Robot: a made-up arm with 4 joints.
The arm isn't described. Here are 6 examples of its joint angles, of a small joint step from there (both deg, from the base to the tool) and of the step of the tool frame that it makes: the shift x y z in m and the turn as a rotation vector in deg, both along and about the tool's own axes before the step.
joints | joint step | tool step
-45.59 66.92 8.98 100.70 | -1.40 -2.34 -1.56 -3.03 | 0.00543 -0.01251 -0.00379 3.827 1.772 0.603
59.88 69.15 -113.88 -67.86 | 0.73 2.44 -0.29 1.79 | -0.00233 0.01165 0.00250 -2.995 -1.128 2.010
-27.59 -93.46 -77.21 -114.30 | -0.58 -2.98 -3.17 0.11 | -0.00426 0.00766 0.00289 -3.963 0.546 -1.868
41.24 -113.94 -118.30 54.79 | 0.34 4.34 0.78 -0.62 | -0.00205 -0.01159 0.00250 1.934 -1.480 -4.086
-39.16 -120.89 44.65 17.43 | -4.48 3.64 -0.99 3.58 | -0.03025 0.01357 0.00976 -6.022 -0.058 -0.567
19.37 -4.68 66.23 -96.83 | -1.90 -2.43 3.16 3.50 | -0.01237 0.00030 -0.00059 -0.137 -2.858 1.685
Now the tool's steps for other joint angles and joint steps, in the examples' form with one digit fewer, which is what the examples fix.
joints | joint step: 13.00 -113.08 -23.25 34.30 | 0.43 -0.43 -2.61 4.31
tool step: 0.0061 0.0130 0.0011 -6.21 1.99 -0.94
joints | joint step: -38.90 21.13 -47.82 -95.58 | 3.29 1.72 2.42 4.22
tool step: -0.0072 -0.0045 0.0020 -0.81 2.30 3.19
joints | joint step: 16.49 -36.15 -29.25 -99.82 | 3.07 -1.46 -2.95 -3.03
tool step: 0.0039 -0.0183 0.0062 2.07 0.33 2.40
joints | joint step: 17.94 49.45 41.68 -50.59 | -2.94 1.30 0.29 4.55
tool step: 0.0129 0.0116 -0.0075 -3.11 0.87 -2.01
